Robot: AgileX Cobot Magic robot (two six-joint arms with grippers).
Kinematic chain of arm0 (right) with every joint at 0, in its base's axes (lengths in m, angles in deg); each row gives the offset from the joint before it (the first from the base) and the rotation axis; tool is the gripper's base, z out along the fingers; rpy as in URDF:
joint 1: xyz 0 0 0.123 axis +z
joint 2: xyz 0 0 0 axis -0.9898 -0.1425 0
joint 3: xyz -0.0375 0.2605 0.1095 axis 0.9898 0.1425 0
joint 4: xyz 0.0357 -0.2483 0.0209 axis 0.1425 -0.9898 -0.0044
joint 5: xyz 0 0 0 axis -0.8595 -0.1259 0.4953
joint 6: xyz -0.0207 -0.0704 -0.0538 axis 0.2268 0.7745 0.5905
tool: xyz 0 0 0 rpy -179.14 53.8 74.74
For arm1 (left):
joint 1: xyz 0 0 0.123 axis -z
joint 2: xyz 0 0 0 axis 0.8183 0.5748 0
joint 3: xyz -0.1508 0.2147 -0.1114 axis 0.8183 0.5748 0
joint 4: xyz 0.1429 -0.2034 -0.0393 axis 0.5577 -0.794 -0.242
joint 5: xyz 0 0 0 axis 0.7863 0.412 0.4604
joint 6: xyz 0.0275 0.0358 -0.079 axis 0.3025 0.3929 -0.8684
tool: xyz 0 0 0 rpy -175.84 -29.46 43.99
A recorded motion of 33 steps. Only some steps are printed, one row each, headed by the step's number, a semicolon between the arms.
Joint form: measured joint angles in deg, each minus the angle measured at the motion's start. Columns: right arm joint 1, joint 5, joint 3, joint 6, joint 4, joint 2; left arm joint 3, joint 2, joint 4, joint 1, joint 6, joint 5.
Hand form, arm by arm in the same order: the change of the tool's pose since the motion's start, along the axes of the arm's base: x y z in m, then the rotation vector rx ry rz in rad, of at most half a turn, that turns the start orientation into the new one. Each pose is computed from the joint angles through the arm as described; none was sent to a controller.
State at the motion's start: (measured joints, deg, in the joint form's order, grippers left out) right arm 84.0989 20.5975 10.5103 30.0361 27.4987 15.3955; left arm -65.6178 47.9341 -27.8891 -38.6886 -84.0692 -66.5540
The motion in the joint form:
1: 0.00 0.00 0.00 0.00 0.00 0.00; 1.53 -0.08 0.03 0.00 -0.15 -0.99
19: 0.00 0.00 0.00 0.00 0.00 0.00; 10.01 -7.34 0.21 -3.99 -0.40 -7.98
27: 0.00 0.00 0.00 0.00 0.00 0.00; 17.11 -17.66 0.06 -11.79 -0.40 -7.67
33: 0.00 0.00 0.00 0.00 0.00 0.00; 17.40 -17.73 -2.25 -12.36 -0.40 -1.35
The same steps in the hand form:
1: 0.0000 0.0000 0.0000 0.0000 0.0000 0.0000; 0.0005 -0.0001 -0.0074 0.0003 0.0083 0.0006
19: 0.0000 0.0000 0.0000 0.0000 0.0000 0.0000; -0.0083 0.0073 -0.0374 -0.0258 -0.0891 0.0700
27: 0.0000 0.0000 0.0000 0.0000 0.0000 0.0000; -0.0191 0.0174 -0.0689 -0.0314 -0.1404 0.2058
33: 0.0000 0.0000 0.0000 0.0000 0.0000 0.0000; -0.0210 0.0170 -0.0804 -0.0504 -0.0209 0.2151

